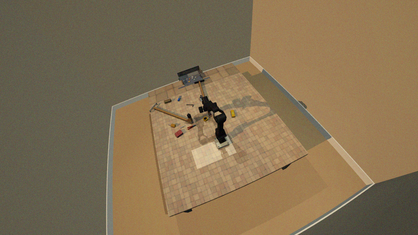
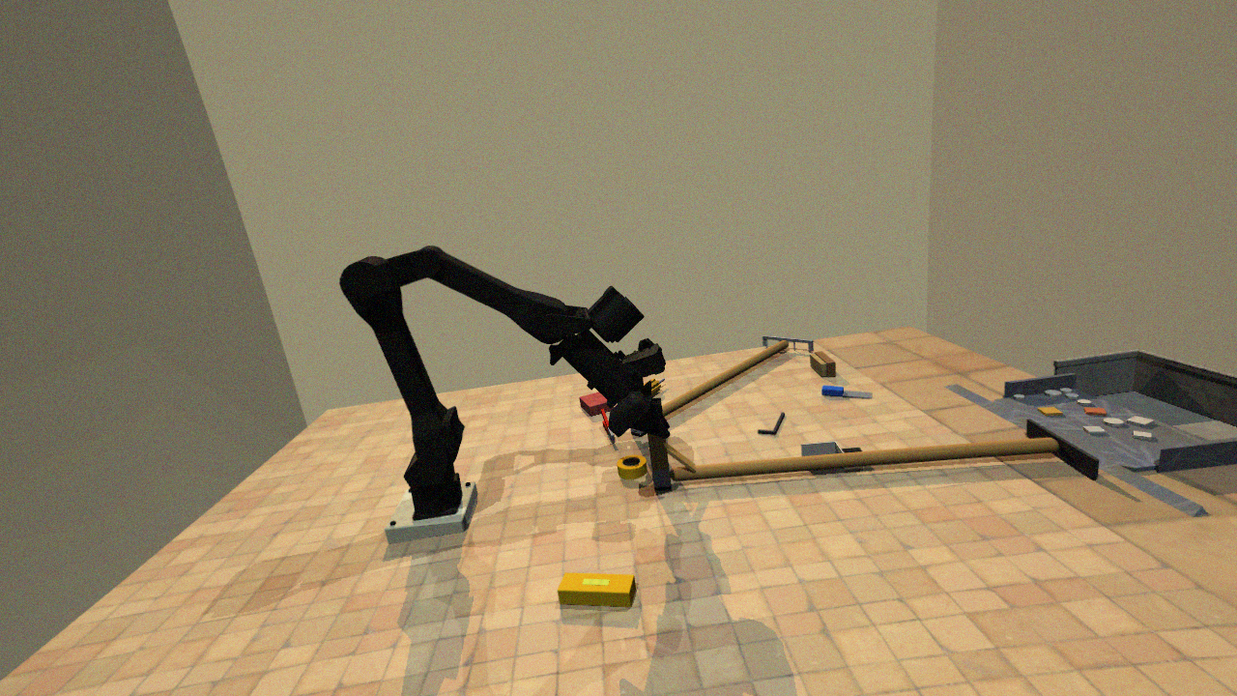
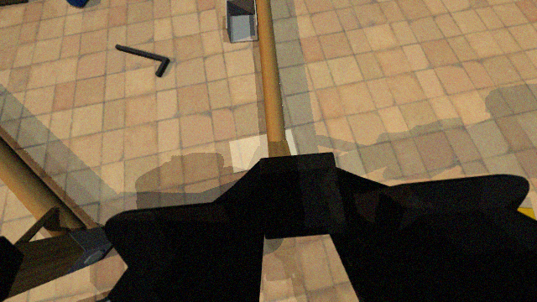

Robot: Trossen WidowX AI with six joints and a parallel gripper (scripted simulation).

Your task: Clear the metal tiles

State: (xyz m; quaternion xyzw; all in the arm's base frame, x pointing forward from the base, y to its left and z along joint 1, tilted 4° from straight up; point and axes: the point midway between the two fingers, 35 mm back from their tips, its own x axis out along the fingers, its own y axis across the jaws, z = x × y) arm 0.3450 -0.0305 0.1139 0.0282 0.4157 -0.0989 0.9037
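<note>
Now: gripper tip 60 mm past the yellow tape roll, 70 mm to the right of it and 80 mm above it. Also, from my gripper tip: red screwdriver 70 mm behind, 230 mm to the left, 80 mm below; then yellow block 150 mm behind, 210 mm to the right, 80 mm below; then hex key 220 mm ahead, 130 mm to the left, 90 mm below.
</note>
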